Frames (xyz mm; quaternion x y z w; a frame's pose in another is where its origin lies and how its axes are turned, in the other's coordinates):
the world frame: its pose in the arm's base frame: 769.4 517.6 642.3 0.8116 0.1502 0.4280 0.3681
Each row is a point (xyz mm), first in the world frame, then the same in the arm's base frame.
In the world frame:
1: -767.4 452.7 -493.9
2: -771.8 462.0 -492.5
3: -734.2 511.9 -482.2
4: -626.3 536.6 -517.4
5: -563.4 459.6 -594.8
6: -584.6 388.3 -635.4
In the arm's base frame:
1: -112.2 10.7 701.8
2: -114.4 1.2 705.5
3: -87.5 -16.7 759.9
4: -54.1 43.2 853.7
5: -73.9 167.3 862.6
6: -114.0 223.3 813.1

